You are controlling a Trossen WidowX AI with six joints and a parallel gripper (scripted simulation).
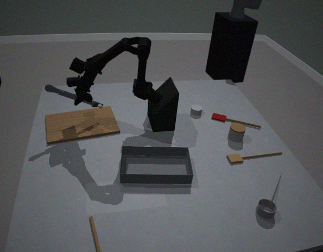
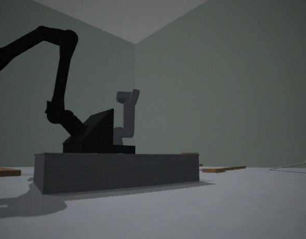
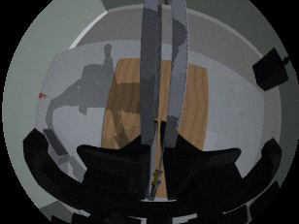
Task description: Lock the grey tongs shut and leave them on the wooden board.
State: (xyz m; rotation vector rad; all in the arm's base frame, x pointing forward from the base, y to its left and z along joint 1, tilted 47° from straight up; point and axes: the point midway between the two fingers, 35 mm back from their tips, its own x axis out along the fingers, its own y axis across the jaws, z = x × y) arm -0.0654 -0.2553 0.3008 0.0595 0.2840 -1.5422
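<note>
Now: the wooden board 110 mm below my gripper tip, 20 mm to the left of it and 10 mm ahead of it. The rest, counted from my gripper tip: grey roasting tin 410 mm ahead, 300 mm to the left, 90 mm below; white puck 670 mm to the left, 100 mm below, 40 mm ahead; corked jar 780 mm to the left, 300 mm ahead, 90 mm below.
</note>
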